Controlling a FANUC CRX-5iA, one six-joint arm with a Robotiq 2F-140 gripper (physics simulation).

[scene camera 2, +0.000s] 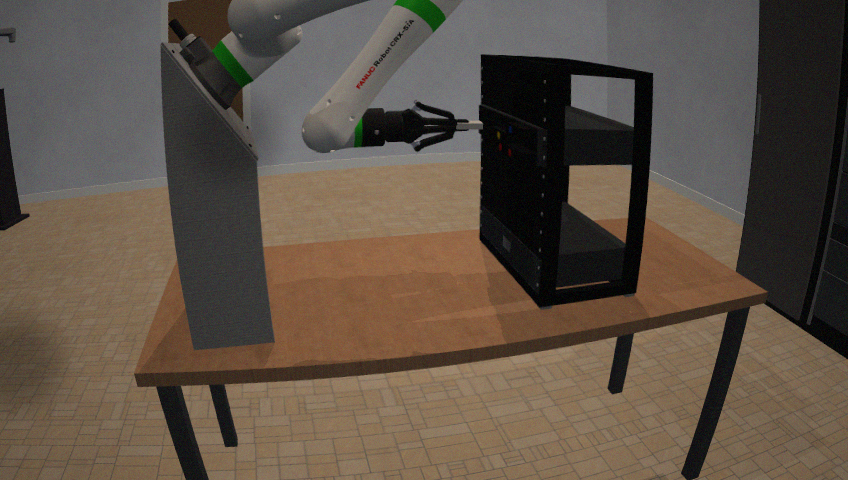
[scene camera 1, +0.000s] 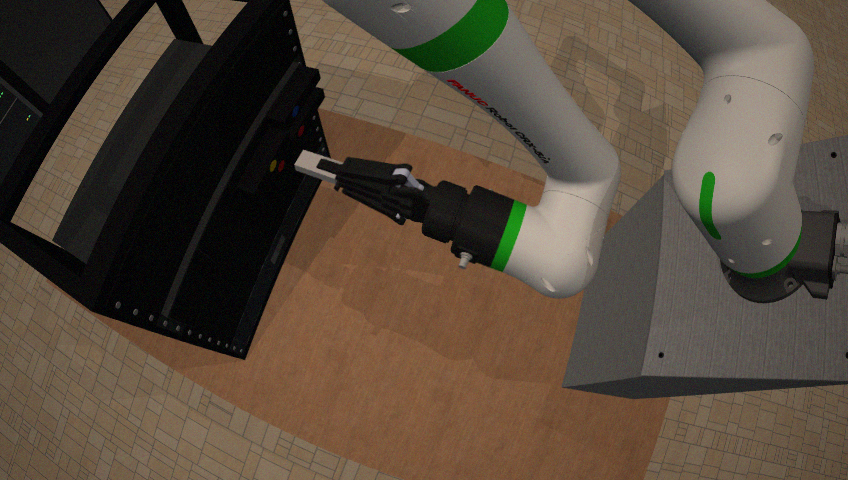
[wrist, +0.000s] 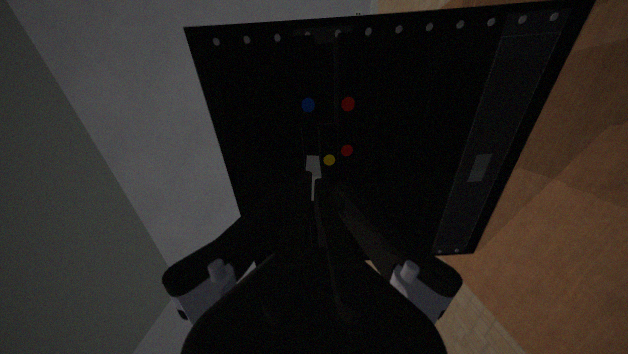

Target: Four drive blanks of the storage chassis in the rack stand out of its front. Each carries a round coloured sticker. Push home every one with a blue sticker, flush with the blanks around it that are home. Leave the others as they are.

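The black storage chassis sits in the rack [scene camera 1: 172, 336] [scene camera 2: 550, 196] [wrist: 212, 115]. A blue sticker [scene camera 1: 295, 111] [scene camera 2: 509, 129] [wrist: 308, 105] marks one drive blank. A red sticker [scene camera 1: 301, 130] [scene camera 2: 509, 152] [wrist: 348, 104] is beside it. A second red sticker [scene camera 1: 281, 165] [scene camera 2: 499, 146] [wrist: 346, 150] and a yellow sticker [scene camera 1: 273, 165] [scene camera 2: 498, 135] [wrist: 329, 160] are close together. My gripper [scene camera 1: 300, 162] [scene camera 2: 479, 124] [wrist: 312, 165] is shut and empty, its pale tips in front of the chassis, beside the yellow sticker in the wrist view. The dark blanks' edges are hard to see, and contact at the tips cannot be told.
The rack stands on a brown wooden table [scene camera 1: 380, 380] [scene camera 2: 368, 321] [wrist: 565, 240]. The arm is mounted on a grey pedestal [scene camera 1: 618, 285] [scene camera 2: 220, 226] at the table's other end. A dark lower unit [scene camera 1: 276, 249] [scene camera 2: 505, 237] [wrist: 480, 165] with a light label sits at the rack's bottom.
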